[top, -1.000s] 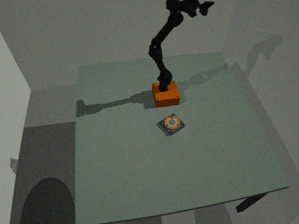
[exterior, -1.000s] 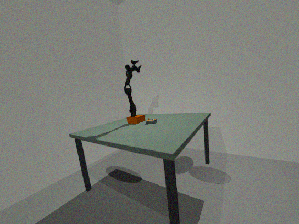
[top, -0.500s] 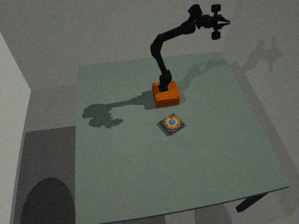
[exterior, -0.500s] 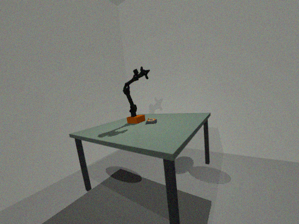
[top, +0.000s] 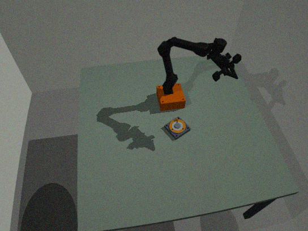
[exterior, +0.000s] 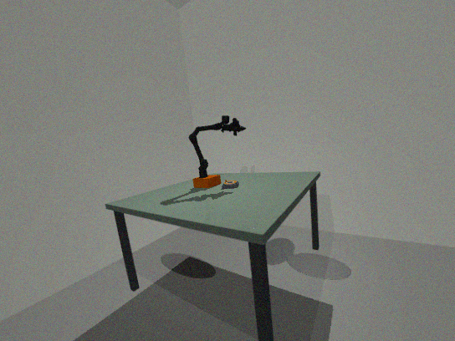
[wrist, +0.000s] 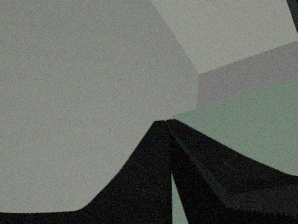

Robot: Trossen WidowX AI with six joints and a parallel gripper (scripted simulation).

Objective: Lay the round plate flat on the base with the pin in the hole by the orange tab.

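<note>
The round plate lies 43 cm below my gripper tip, 28 cm to the right of it and 7 cm behind it.
</note>
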